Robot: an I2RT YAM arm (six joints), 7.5 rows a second.
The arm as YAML. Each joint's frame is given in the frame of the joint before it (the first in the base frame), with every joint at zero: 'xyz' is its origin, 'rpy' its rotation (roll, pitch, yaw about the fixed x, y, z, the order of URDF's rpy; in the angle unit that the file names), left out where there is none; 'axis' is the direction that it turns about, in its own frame. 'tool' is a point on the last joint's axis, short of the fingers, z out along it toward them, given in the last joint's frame.
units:
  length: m
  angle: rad
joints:
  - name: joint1
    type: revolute
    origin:
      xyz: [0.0, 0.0, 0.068]
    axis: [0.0, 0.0, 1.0]
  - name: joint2
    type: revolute
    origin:
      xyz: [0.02, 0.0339, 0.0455]
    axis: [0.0, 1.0, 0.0]
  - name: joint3
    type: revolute
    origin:
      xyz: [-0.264, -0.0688, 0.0]
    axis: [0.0, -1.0, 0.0]
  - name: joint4
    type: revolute
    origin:
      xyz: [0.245, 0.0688, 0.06]
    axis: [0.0, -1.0, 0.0]
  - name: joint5
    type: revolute
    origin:
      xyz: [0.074, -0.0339, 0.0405]
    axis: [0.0, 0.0, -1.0]
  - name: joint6
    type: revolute
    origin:
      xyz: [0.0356, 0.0, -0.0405]
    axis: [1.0, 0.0, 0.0]
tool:
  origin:
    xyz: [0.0, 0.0, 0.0]
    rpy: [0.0, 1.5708, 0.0]
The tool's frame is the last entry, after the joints.
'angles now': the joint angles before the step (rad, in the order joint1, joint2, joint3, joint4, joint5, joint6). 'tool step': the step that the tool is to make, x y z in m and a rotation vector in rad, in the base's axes. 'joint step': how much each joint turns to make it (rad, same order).
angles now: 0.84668 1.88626 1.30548 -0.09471 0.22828 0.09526
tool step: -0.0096 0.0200 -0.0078 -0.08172 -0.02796 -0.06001
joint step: 0.05800 0.05306 0.05380 -0.05172 0.13778 0.02054
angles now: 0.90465 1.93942 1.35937 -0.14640 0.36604 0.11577
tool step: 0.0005 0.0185 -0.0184 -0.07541 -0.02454 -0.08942
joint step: 0.03436 0.09286 0.07154 -0.04150 0.13468 0.04157
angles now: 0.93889 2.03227 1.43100 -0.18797 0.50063 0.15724
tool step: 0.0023 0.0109 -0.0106 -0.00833 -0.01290 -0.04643
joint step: 0.01357 0.05623 0.04356 -0.00532 0.05286 0.03732
